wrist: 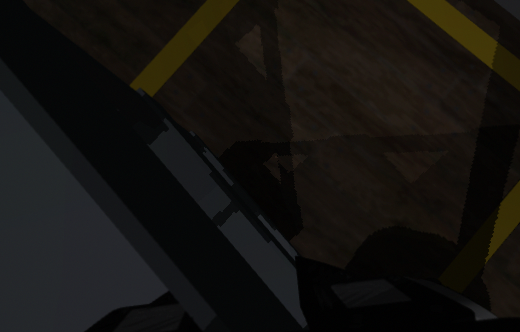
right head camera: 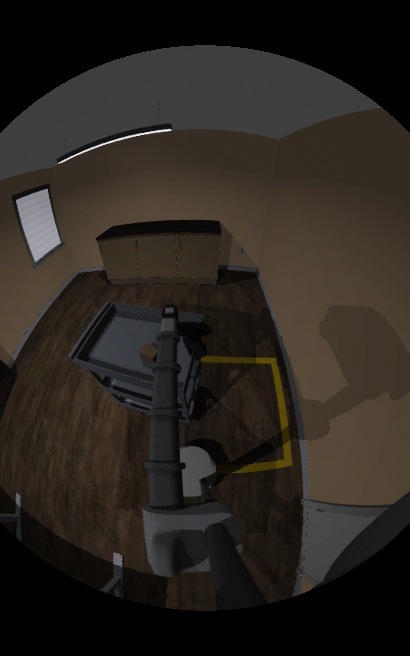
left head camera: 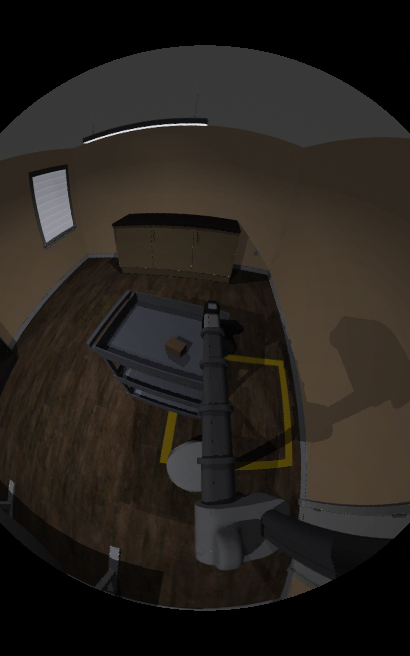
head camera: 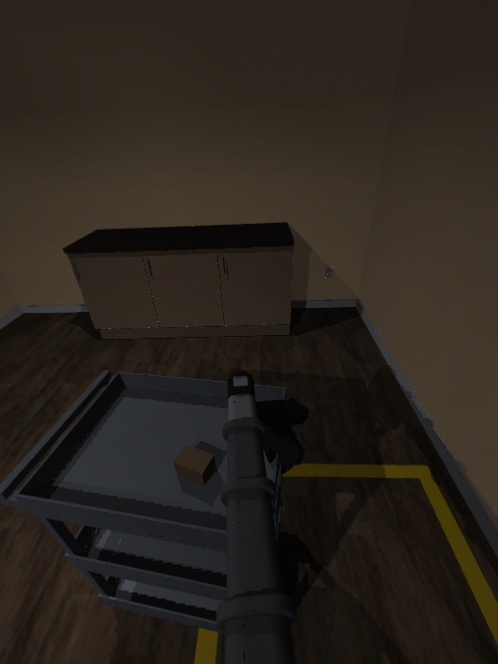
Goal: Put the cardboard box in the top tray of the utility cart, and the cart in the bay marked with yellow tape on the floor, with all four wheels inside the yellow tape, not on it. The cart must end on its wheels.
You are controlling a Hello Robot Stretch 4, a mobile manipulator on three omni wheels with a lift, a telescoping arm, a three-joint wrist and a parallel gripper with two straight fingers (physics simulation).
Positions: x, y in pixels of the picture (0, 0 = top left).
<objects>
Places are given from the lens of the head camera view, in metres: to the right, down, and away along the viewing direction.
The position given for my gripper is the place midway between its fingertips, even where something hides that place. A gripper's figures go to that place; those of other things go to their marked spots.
my gripper (head camera: 278, 466): 0.08, 0.37, 0.82
brown cardboard box (head camera: 192, 463): -0.15, 0.35, 0.79
brown cabinet (head camera: 215, 280): -0.28, -0.43, 2.47
The marked spots on the brown cabinet and the brown cardboard box are 1.86 m apart.
</objects>
